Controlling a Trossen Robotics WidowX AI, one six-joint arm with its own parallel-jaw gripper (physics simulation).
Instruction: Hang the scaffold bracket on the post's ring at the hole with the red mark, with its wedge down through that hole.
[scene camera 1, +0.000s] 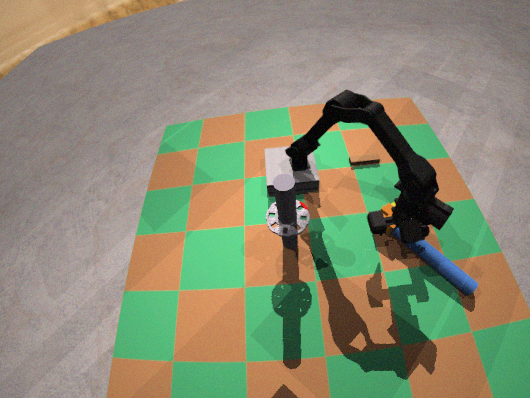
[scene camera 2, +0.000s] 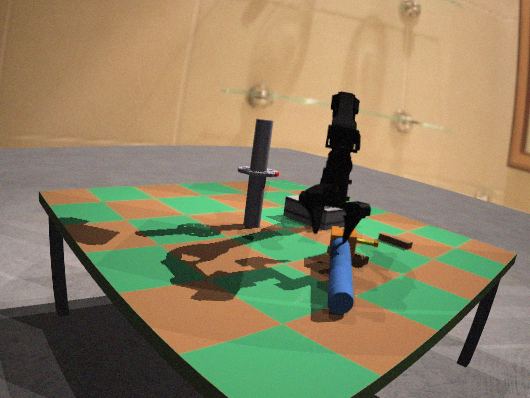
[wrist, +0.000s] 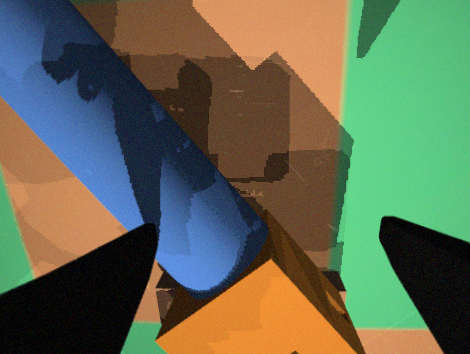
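Note:
The scaffold bracket has a blue tube (scene camera 1: 445, 268) (scene camera 2: 341, 282) (wrist: 125, 145), an orange head (scene camera 1: 388, 210) (wrist: 265, 305) and a yellow wedge (scene camera 2: 368, 242) sticking out sideways. The wedge is out of view in the wrist view. My gripper (scene camera 1: 396, 230) (scene camera 2: 330, 237) (wrist: 267, 230) is open and empty, pointing down over the head end. In the wrist view the left fingertip overlaps the tube's edge; the right one is over bare table. The grey post (scene camera 1: 286, 205) (scene camera 2: 255, 200) stands upright, with a pale holed ring (scene camera 1: 305, 224) (scene camera 2: 243, 170) around it. The red mark (scene camera 1: 304, 205) (scene camera 2: 276, 174) is on the ring's rim.
A dark support (scene camera 2: 361, 260) shows under the bracket's head. A small brown block (scene camera 1: 364, 162) (scene camera 2: 395, 241) lies on the checkered table behind the bracket. The arm's base box (scene camera 1: 277, 162) (scene camera 2: 295, 207) stands behind the post.

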